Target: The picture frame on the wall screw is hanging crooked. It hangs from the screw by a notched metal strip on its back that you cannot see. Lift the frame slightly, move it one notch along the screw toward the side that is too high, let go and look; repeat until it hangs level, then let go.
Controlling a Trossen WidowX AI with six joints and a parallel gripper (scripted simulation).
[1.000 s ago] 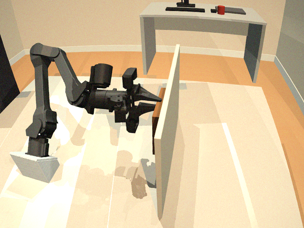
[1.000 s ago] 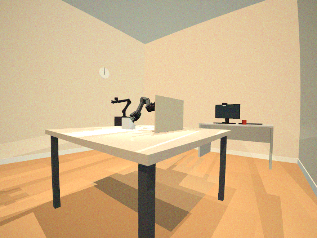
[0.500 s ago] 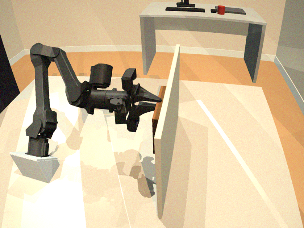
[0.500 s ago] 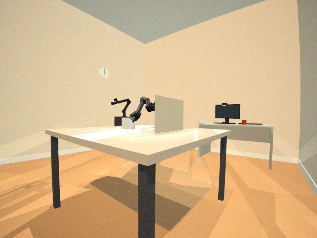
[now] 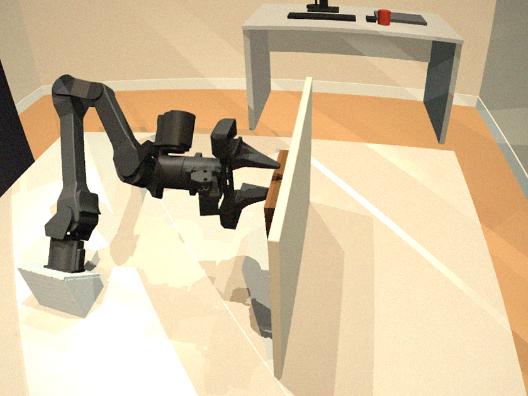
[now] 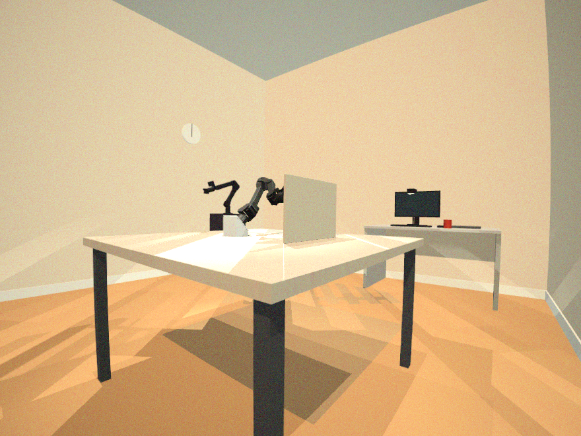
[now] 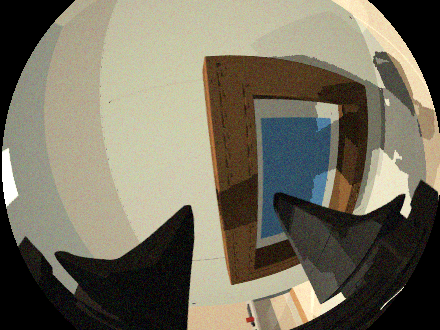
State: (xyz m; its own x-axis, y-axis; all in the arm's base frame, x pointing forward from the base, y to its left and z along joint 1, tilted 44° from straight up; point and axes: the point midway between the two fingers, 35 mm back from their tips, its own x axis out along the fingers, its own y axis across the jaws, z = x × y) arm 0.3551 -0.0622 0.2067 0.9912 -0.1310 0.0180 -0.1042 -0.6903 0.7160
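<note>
Right now the picture frame is 10 mm ahead of my gripper tip and 50 mm below it. The rest, counted from my gripper tip: wall panel: 20 mm ahead, 60 mm below.
</note>
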